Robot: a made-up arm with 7 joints.
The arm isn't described. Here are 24 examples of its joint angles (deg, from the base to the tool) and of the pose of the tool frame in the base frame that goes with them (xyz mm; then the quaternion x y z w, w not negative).
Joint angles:
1: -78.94 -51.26 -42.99 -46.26 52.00 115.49 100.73
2: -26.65 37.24 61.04 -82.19 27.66 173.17 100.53
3: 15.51 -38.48 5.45 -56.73 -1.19 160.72 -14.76
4: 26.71 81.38 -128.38 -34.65 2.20 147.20 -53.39
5: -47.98 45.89 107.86 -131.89 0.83 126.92 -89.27
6: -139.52 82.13 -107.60 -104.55 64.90 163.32 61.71
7: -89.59 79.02 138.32 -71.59 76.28 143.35 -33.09
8: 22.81 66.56 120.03 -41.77 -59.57 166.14 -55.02
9: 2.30 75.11 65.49 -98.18 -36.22 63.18 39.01
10: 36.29 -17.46 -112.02 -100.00 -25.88 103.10 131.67
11: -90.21 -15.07 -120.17 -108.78 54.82 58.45 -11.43
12: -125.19 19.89 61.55 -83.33 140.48 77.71 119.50
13: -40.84 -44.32 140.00 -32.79 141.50 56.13 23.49
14: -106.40 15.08 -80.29 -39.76 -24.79 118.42 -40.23
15: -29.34 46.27 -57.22 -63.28 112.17 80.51 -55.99
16: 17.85 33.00 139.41 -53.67 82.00 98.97 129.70
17: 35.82 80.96 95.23 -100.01 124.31 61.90 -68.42
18: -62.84 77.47 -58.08 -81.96 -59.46 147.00 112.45
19: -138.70 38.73 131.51 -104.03 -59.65 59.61 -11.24
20: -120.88 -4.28 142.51 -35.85 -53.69 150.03 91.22
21: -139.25 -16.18 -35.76 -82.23 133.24 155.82 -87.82
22: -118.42 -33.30 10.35 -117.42 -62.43 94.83 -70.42
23: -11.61 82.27 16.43 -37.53 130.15 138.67 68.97
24: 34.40 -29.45 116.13 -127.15 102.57 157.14 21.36
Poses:
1: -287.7 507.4 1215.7 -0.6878 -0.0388 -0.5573 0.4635
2: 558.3 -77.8 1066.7 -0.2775 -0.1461 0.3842 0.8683
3: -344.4 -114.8 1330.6 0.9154 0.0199 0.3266 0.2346
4: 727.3 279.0 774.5 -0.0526 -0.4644 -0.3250 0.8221
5: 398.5 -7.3 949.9 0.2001 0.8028 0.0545 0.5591
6: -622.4 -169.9 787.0 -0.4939 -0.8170 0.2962 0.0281
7: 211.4 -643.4 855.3 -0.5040 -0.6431 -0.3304 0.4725
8: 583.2 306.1 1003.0 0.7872 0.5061 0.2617 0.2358
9: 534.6 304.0 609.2 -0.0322 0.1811 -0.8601 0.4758
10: -3.7 -468.2 1125.3 -0.0174 0.6560 -0.0375 0.7536
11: -305.1 272.5 1030.9 -0.6061 0.3407 -0.3734 0.6141
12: -31.1 -526.9 1103.4 0.2185 -0.6317 0.2515 0.6999
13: -441.5 487.9 1088.8 -0.5847 0.6128 -0.4132 0.3344
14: -239.2 -235.2 1387.9 0.2310 0.6548 0.6357 0.3374
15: 368.3 -573.4 939.1 -0.9226 -0.2199 0.2936 0.1194
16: 208.0 251.6 1340.5 -0.4606 0.1018 -0.7890 0.3936
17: 171.2 534.8 691.7 0.3937 -0.5182 0.0425 0.7580
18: 97.5 -727.4 474.6 -0.1426 0.8946 0.4033 0.1291
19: 4.9 -309.1 1152.7 0.3867 -0.0735 -0.9045 0.1641
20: 94.1 155.2 1378.0 -0.9530 -0.1113 -0.1264 0.2519
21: -230.8 100.3 1176.3 0.3107 -0.9107 0.2249 0.1531
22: 42.1 -93.0 1202.3 -0.0306 0.0634 0.9848 0.1590
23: 736.7 -197.2 468.5 0.2269 -0.1727 0.1182 0.9512
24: -373.2 32.4 945.9 0.2883 0.5496 -0.7510 0.2254
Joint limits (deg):
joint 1: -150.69..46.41
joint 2: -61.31..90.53
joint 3: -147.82..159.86
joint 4: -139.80..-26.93
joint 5: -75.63..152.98
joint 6: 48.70..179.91
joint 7: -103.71..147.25
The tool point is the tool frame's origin. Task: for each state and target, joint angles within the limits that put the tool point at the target. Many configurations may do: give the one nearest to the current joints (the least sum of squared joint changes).
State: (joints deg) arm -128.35 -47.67 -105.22 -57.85 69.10 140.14 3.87
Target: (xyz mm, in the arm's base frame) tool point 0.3 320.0 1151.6
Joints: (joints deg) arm -142.23 -7.43 -112.26 -92.21 80.69 148.60 0.89
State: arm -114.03 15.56 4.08 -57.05 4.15 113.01 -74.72
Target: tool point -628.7 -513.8 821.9
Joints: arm -136.97 51.15 -2.91 -69.54 7.06 110.21 -75.26
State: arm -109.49 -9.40 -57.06 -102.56 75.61 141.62 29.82
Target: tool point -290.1 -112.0 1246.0
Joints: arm -99.08 -5.31 -43.26 -85.72 70.39 141.63 32.01
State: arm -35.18 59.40 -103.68 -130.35 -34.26 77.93 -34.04
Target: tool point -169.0 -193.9 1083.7
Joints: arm -45.62 30.84 -139.55 -127.47 -29.83 75.59 -35.78
